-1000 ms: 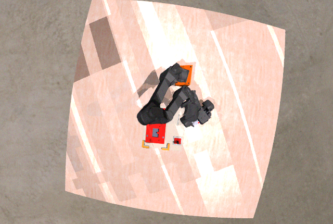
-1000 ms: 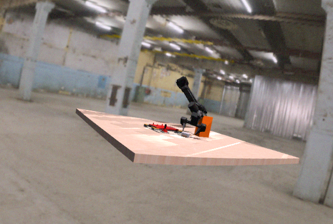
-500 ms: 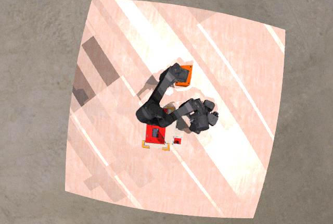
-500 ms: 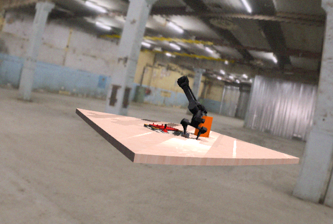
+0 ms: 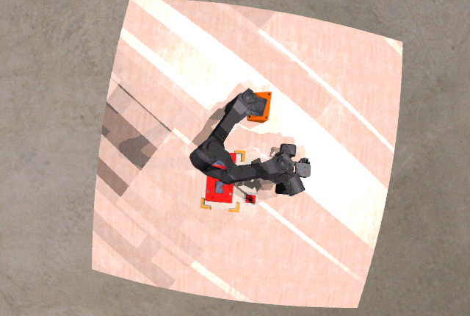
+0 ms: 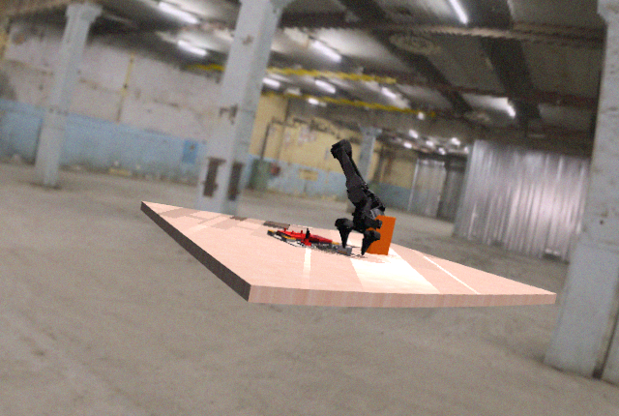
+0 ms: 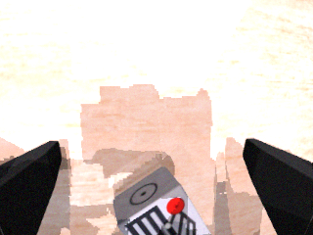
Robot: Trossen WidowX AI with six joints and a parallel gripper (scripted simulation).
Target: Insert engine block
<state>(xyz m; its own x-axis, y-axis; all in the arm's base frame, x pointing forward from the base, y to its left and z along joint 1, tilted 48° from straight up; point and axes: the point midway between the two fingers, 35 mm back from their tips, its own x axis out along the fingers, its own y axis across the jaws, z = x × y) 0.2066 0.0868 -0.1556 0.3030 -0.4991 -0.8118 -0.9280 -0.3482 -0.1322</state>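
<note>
The grey engine block lies 1 cm ahead of my gripper tip, 5 cm to the right of it and 1 cm below it.
</note>
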